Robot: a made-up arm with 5 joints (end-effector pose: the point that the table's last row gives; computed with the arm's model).
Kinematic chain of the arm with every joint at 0, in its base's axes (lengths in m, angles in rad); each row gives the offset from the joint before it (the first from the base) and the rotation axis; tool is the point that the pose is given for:
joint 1: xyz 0 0 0.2 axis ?
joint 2: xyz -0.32 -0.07 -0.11 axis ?
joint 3: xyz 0 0.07 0 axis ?
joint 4: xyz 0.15 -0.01 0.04 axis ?
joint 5: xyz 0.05 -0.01 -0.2 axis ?
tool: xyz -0.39 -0.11 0
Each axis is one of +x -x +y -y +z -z.
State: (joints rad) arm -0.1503 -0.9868 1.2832 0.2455 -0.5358
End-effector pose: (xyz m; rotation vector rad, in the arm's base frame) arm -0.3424 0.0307 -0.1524 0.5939 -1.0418 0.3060
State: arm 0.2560 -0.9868 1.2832 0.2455 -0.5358
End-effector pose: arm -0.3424 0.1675 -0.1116 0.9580 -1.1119 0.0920
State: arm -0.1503 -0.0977 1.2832 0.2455 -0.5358
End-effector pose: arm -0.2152 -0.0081 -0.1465 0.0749 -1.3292 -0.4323
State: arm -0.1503 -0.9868 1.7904 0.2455 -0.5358
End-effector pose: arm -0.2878 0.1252 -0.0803 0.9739 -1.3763 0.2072
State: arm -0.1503 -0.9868 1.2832 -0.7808 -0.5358
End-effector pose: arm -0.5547 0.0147 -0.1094 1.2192 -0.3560 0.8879
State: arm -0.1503 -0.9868 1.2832 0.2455 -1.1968
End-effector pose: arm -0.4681 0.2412 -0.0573 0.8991 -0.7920 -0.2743
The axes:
joint 1: +x
joint 2: -z
joint 3: -y
joint 4: -x
joint 5: +z

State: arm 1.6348 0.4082 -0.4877 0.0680 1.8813
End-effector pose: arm -0.1540 0.4578 -0.2408 1.7226 -1.0185 1.4190
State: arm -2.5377 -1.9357 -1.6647 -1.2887 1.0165
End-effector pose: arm -0.3068 0.3200 0.6157 -1.2056 1.8653 -1.4497
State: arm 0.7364 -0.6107 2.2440 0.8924 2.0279
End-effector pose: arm -0.4941 -0.5131 -0.0488 -1.0211 -1.2636 0.1909
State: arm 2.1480 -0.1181 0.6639 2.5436 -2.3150
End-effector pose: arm 0.0156 0.0943 -0.1868 -0.6962 -0.2249 -2.7977
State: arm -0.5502 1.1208 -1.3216 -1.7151 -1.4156
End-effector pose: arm 0.0476 -0.3226 0.3560 -1.7110 -0.8557 2.1436
